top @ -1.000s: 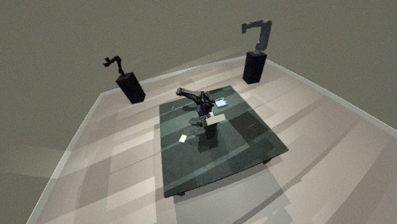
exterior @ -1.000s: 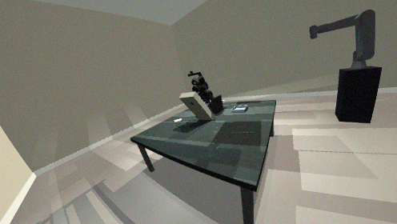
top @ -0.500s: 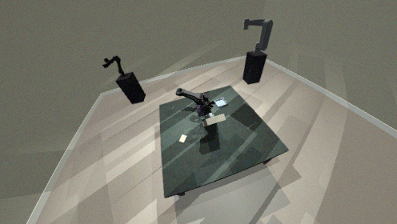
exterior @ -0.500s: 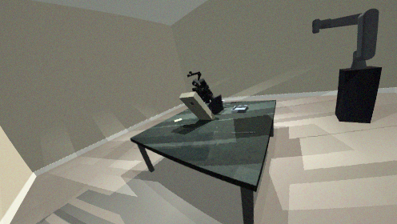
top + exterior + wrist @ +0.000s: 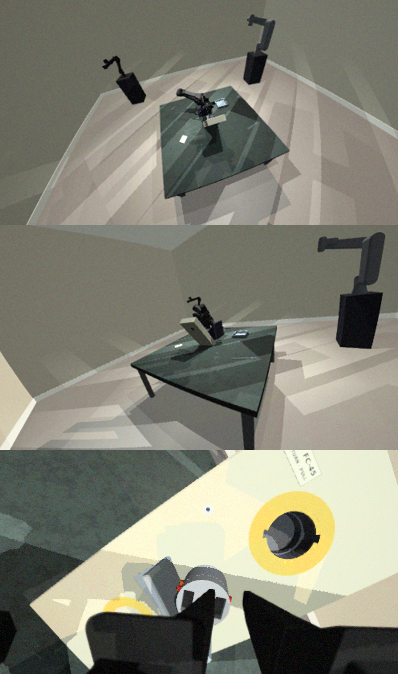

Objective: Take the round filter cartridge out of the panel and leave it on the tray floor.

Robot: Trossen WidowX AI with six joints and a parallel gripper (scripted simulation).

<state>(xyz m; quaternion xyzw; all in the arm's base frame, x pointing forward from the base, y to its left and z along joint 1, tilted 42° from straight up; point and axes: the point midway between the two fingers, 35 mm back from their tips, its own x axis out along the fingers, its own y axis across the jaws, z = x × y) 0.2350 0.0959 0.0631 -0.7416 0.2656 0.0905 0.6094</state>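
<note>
Now: the round filter cartridge 4 cm below my gripper tip and 1 cm ahead of it. The rest, counted from my gripper tip: small cream block (36 cm to the right, 23 cm below, 9 cm ahead); cream service panel (5 cm below, 5 cm ahead); tray (37 cm behind, 24 cm to the left, 23 cm below).
</note>
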